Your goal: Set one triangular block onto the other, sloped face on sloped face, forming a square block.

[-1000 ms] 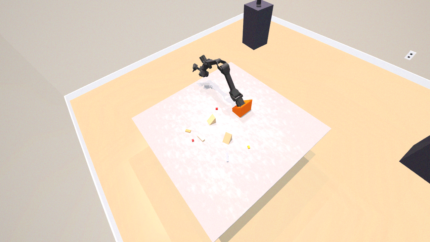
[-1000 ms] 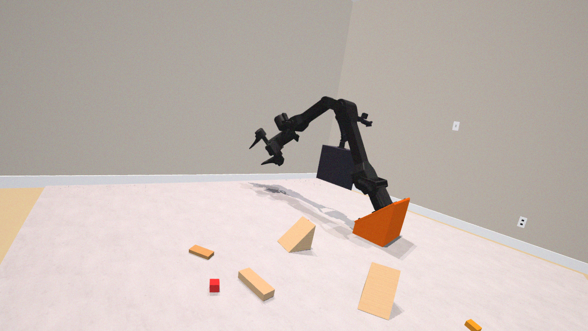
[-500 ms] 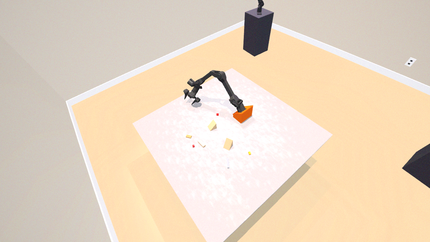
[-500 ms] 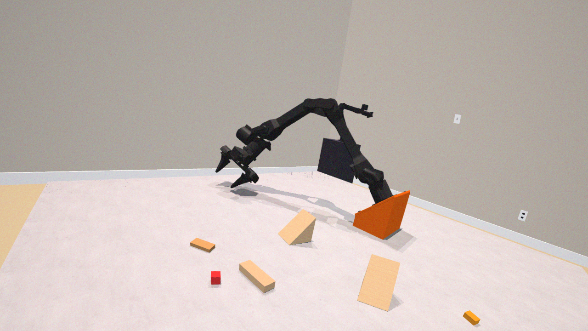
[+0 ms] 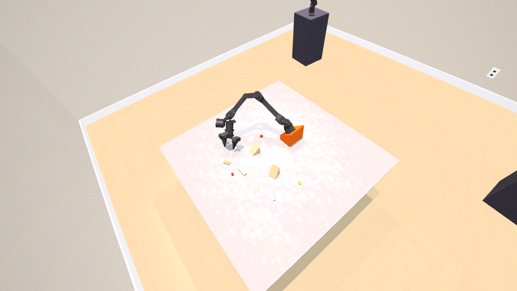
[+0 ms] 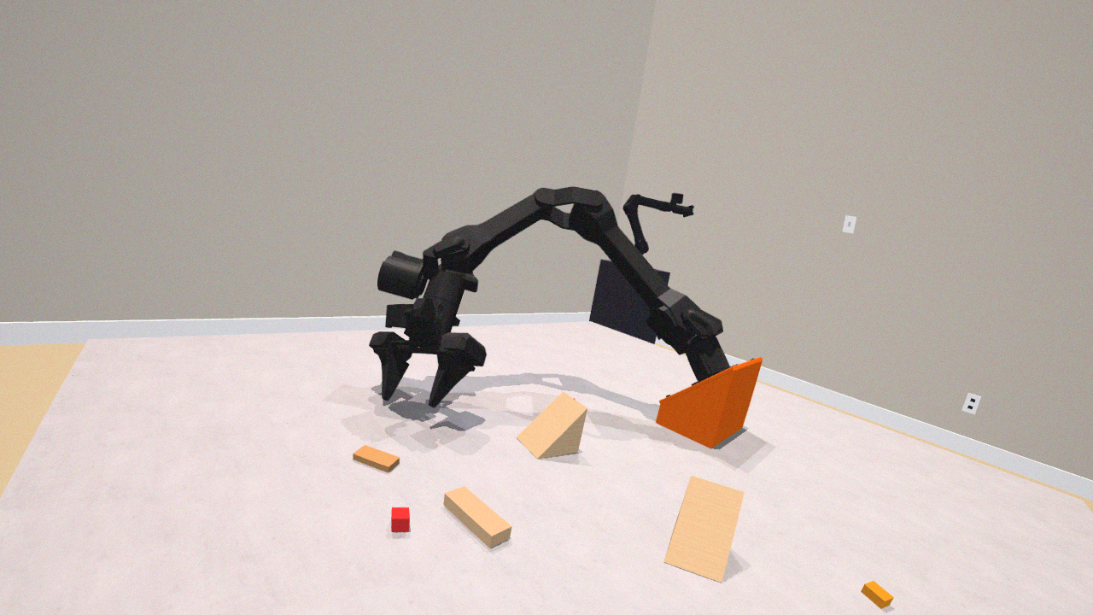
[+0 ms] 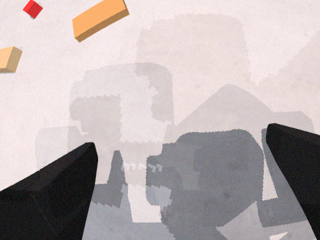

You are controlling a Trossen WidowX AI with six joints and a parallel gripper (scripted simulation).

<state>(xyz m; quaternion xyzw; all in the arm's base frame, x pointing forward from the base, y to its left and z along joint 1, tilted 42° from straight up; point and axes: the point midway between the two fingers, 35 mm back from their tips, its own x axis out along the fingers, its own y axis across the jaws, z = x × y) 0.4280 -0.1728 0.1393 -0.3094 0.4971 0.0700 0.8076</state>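
The long tan block is 230 mm to the left of my gripper tip, 20 mm ahead of it and 10 mm below it. The rest, counted from my gripper tip: small orange block: 540 mm to the left, 250 mm behind, 20 mm below; then red cube: 210 mm to the left, 90 mm ahead, 10 mm below.
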